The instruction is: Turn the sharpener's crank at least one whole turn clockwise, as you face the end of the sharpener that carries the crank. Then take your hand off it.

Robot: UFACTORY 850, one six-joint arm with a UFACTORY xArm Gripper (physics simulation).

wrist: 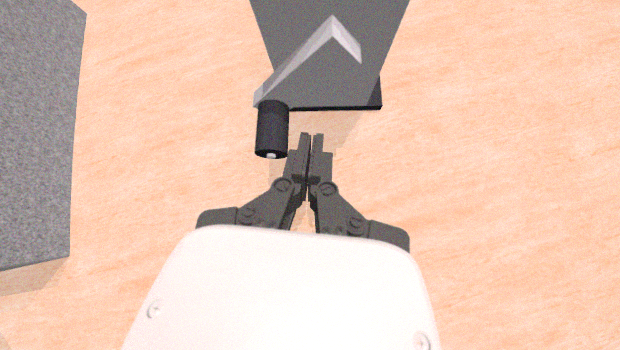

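The grey sharpener (320,85) stands at the top centre of the wrist view, its upper part cut off by the frame's top edge. Its light grey crank arm (305,55) slants from upper right down to the lower left across the end face. The black cylindrical crank handle (272,129) sticks out toward the camera from the arm's lower left end. My gripper (312,148) is shut and empty, its fingertips just to the right of the handle and below the sharpener's end. Whether a finger touches the handle is hard to tell.
A large speckled grey block (35,135) stands at the left side, cut off by the frame's edge. The sharpener's black base (350,108) shows under its end. All stand on a light wood-grain table top (500,175). Pale shadows lie below the sharpener and the block.
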